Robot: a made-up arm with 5 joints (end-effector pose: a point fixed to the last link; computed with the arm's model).
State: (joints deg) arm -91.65 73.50 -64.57 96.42 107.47
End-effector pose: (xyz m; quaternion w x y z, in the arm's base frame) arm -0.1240 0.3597 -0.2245 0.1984 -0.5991 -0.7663 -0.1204
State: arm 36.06 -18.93 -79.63 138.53 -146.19
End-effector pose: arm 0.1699 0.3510 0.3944 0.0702 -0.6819 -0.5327 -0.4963
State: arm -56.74 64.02 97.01 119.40 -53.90
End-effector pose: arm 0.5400 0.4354 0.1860 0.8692 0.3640 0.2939 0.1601
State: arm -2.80 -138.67 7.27 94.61 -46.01
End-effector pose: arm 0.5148 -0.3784 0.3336 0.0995 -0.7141 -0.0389 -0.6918
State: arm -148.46 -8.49 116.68 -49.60 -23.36
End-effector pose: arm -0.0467 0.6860 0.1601 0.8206 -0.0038 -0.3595 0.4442
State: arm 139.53 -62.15 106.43 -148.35 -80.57
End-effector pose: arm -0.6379 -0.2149 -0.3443 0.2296 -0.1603 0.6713 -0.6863
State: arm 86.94 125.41 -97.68 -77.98 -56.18
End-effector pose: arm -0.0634 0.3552 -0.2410 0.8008 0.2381 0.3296 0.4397
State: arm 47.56 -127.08 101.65 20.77 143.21
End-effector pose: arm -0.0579 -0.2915 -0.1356 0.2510 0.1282 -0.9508 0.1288
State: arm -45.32 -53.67 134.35 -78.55 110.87
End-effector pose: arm 0.0800 -0.0604 -0.0629 0.0421 -0.1802 -0.3556 -0.9162
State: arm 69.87 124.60 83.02 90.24 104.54
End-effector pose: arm 0.1960 -0.0751 0.1072 0.6541 0.1883 0.2342 0.6941
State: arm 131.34 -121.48 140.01 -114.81 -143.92
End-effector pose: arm 0.1603 -0.3595 -0.2864 0.8307 0.3699 -0.0698 -0.4102
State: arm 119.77 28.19 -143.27 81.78 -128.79
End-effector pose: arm 0.0664 0.2557 0.3614 0.0287 0.6817 0.3347 0.6499
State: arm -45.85 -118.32 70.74 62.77 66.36
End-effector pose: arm 0.1241 0.2584 -0.2620 0.1163 -0.1134 0.9824 0.0921
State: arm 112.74 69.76 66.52 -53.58 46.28
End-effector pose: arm -0.0558 -0.3684 0.2891 0.0972 0.8495 0.1478 0.4970
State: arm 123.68 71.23 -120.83 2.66 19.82
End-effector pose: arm 0.2383 0.1254 -0.3287 0.7869 0.2186 0.5571 -0.1507
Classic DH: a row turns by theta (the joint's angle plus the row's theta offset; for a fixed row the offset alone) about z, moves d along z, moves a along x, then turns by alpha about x. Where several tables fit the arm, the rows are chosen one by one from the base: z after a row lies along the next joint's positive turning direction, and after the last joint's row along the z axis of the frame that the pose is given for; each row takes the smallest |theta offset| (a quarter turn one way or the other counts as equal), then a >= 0, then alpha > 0; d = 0 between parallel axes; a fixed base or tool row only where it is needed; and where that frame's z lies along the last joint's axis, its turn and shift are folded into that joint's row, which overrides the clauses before.
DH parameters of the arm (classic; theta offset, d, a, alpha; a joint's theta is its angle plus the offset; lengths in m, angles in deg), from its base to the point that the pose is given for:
base (fixed): 0 0 0 180
joint 1: 90 0.0283 0.0783 -90
joint 2: 0 -0.1795 -0.0276 90
joint 3: -90 -0.0689 0.2232 90
joint 4: 0 0.2312 -0.0373 -90
joint 5: -12.35 0 0.3059 180
tool (fixed): -12.35 0.0429 0 0

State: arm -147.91 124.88 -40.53 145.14 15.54
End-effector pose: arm 0.1050 0.2830 -0.1309 0.6162 -0.5587 -0.3250 -0.4501
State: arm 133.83 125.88 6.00 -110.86 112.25
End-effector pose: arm -0.3143 -0.2335 0.0419 0.4829 -0.5899 -0.2953 -0.5758
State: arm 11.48 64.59 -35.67 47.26 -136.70
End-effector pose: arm 0.0682 0.3628 -0.2289 0.2794 0.2982 0.6774 0.6117
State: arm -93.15 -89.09 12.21 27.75 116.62
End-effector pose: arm 0.2215 0.3185 -0.0923 0.6751 -0.4128 0.6097 -0.0446
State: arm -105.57 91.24 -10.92 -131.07 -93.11
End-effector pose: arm 0.0426 0.3689 -0.6222 0.7230 0.1670 0.6274 -0.2360
